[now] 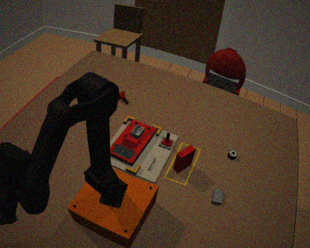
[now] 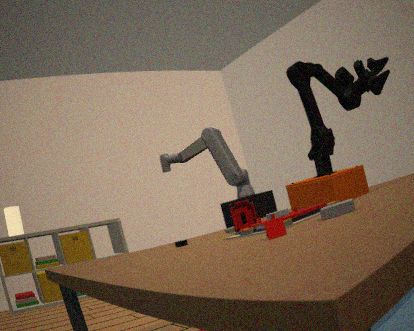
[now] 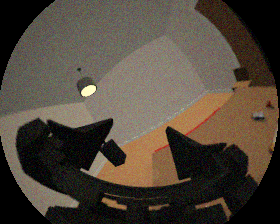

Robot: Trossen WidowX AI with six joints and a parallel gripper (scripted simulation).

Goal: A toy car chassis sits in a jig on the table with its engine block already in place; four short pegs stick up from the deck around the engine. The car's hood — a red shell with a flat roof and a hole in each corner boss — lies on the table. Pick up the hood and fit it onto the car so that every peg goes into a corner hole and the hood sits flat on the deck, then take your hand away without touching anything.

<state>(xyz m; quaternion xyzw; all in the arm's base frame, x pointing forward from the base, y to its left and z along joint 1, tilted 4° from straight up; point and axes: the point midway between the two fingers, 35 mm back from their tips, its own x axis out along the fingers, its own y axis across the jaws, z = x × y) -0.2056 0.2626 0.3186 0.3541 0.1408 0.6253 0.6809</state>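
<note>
The red hood is 500 mm to the right of my gripper tip, 440 mm ahead of it and 370 mm below it. From my gripper tip the other things lie so: grey engine block: 540 mm ahead, 390 mm below, 300 mm to the right; then small black-and-white ring: 700 mm to the right, 540 mm ahead, 410 mm below.
</note>
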